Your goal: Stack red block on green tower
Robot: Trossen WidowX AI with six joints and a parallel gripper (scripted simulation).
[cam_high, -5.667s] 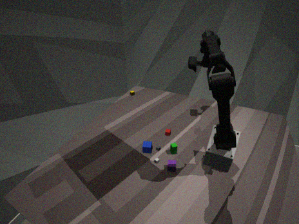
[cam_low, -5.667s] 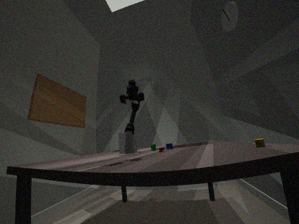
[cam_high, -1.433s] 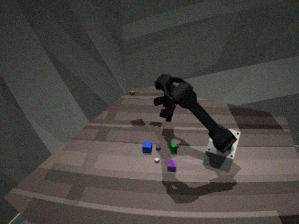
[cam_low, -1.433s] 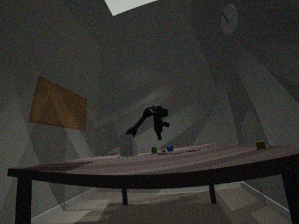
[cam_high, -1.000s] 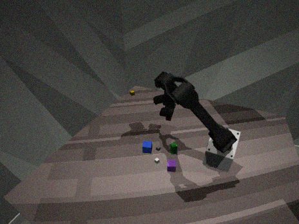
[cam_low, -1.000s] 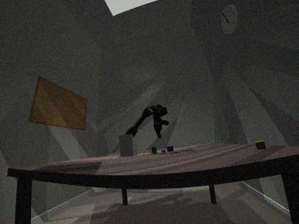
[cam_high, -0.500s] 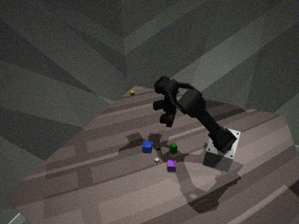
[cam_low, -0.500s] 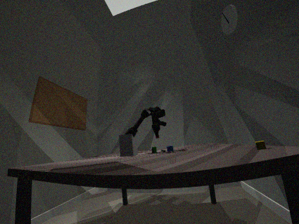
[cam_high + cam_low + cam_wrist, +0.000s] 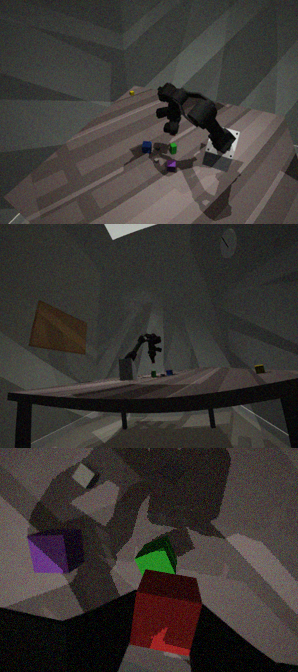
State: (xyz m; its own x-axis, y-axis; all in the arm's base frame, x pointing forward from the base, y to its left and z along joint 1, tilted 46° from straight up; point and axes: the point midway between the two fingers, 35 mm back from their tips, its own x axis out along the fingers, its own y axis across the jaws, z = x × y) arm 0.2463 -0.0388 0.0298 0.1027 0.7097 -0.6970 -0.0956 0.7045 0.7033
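My gripper tip is 12 cm to the right of the purple block, 11 cm above it and 3 cm past it. From my gripper tip the other things lie so: yellow block 51 cm to the right, 50 cm ahead, 11 cm below; red block 1 cm above; blue block 13 cm ahead, 10 cm below, 4 cm to the left.
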